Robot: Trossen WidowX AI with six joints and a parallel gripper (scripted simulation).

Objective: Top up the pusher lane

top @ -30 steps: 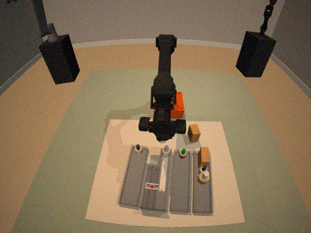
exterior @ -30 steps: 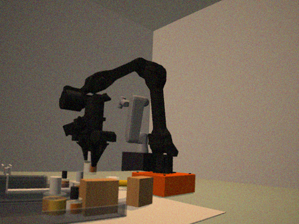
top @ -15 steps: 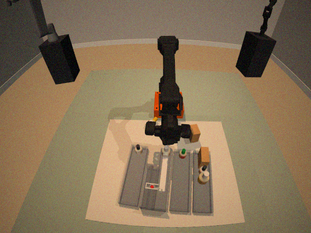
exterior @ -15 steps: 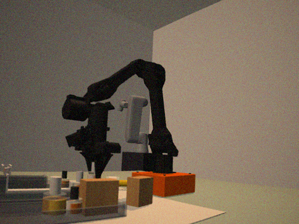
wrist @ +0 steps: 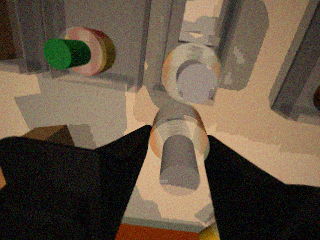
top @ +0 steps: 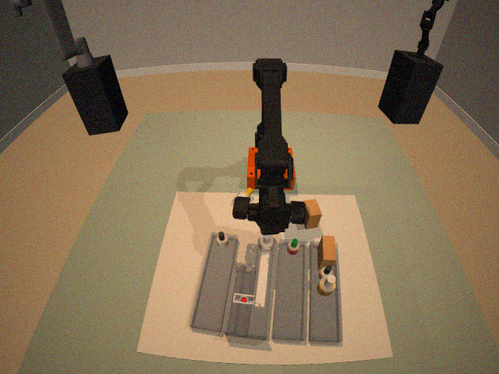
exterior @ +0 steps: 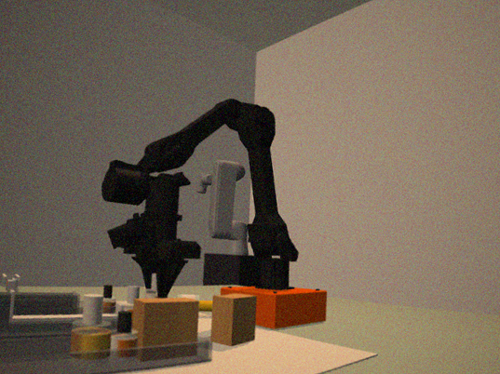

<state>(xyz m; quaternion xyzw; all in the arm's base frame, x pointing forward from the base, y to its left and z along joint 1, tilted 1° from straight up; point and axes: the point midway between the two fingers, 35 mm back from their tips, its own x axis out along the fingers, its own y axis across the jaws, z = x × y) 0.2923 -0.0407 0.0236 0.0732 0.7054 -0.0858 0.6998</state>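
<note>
Right now my gripper tip is 7 cm to the right of the green-capped jar, 6 cm short of it and 2 cm above it. From my gripper tip the other things lie so: red mark: 21 cm ahead, 9 cm to the right, 2 cm above; then sprung lane: 18 cm ahead, 7 cm to the right, 3 cm below.
</note>
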